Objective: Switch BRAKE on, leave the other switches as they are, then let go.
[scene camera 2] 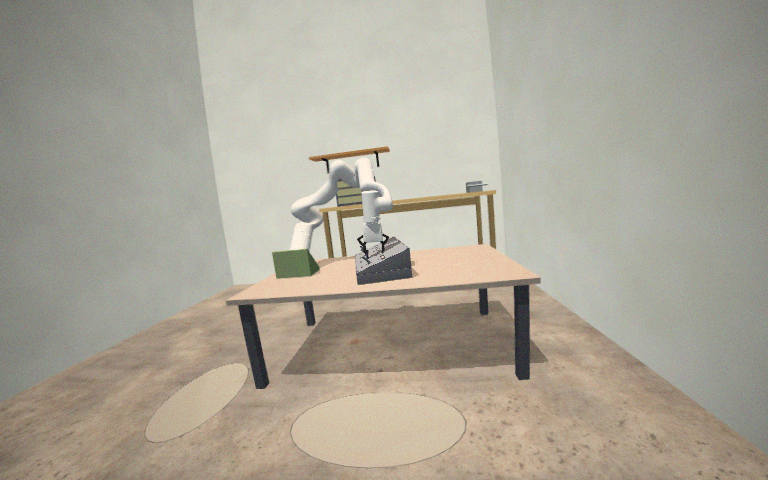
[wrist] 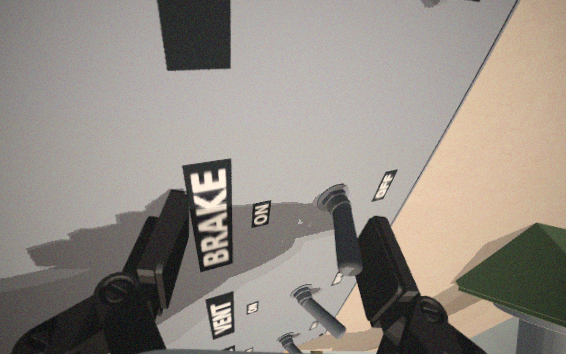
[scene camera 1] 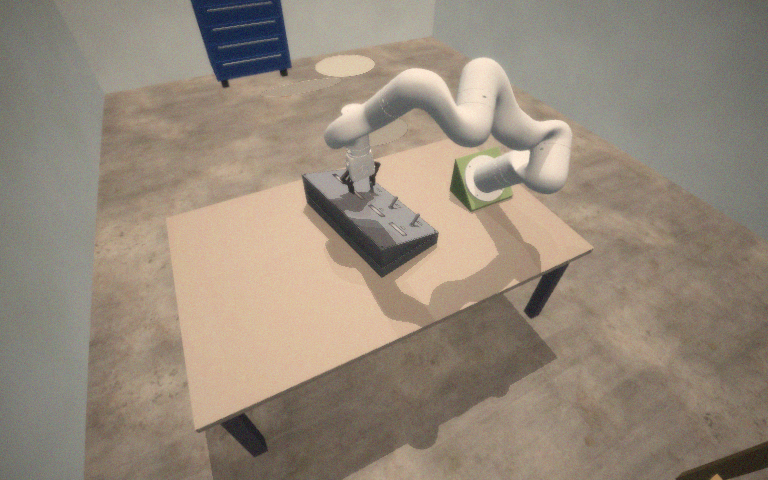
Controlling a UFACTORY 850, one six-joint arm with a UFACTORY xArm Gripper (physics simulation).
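Note:
The grey switch box (scene camera 1: 343,225) (scene camera 2: 390,272) (wrist: 300,110) stands on the table. In the wrist view the BRAKE lever (wrist: 346,235) rises from its collar between the ON and OFF labels. It looks steeper than the VENT lever (wrist: 322,317), which leans toward its OFF side. My gripper (scene camera 1: 361,190) (scene camera 2: 373,254) (wrist: 278,224) is open, with its fingers low over the panel on either side of the BRAKE lever. The right finger is close beside the lever on the OFF side and seems to touch it. The left finger is by the BRAKE label (wrist: 215,215). In scene camera 1 the fingers largely hide this lever.
Another lever (scene camera 1: 415,219) (wrist: 288,342) stands beyond VENT on the same panel. The green wedge base (scene camera 1: 463,189) (scene camera 2: 291,264) (wrist: 520,280) of the arm stands beside the box on the table (scene camera 1: 254,294) (scene camera 2: 453,271). A blue drawer cabinet (scene camera 1: 243,42) stands by the wall.

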